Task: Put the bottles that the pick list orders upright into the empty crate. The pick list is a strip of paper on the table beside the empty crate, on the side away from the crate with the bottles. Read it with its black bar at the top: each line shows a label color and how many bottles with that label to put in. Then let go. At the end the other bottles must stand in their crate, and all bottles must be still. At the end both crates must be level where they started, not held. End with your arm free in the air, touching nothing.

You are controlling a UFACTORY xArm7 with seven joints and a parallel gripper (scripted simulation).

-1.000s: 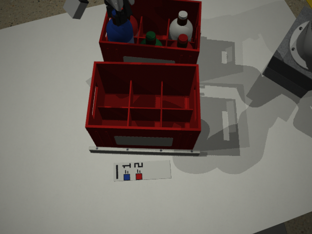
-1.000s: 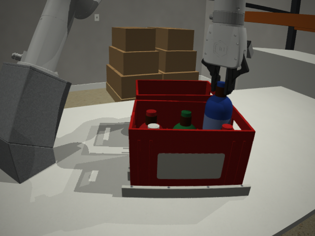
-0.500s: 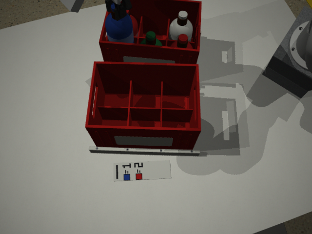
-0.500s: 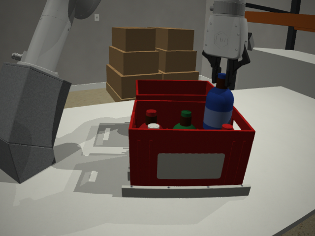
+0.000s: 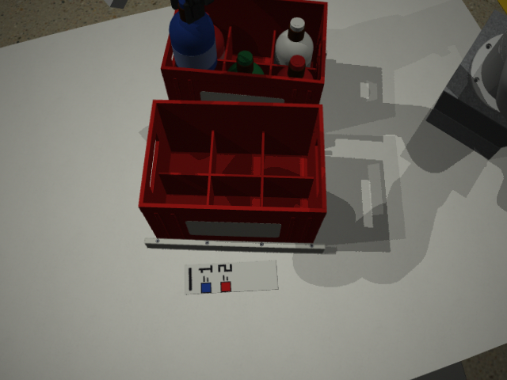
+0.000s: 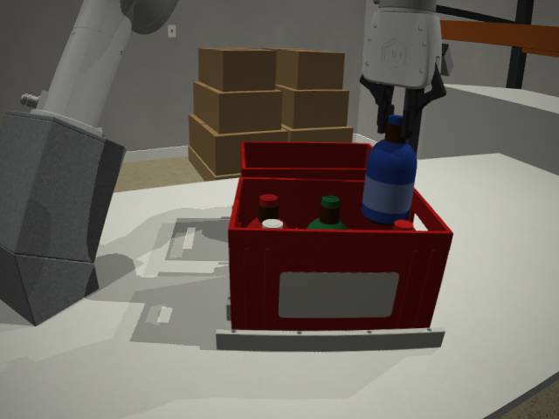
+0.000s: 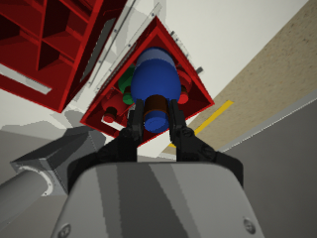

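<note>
Now: the blue bottle 70 mm below my hand. The rest, counted from my hand: red bottle: 10 mm behind, 80 mm to the right, 200 mm below; green bottle: 90 mm behind, 10 mm to the left, 200 mm below; white bottle: 180 mm behind, 70 mm to the right, 200 mm below.
</note>
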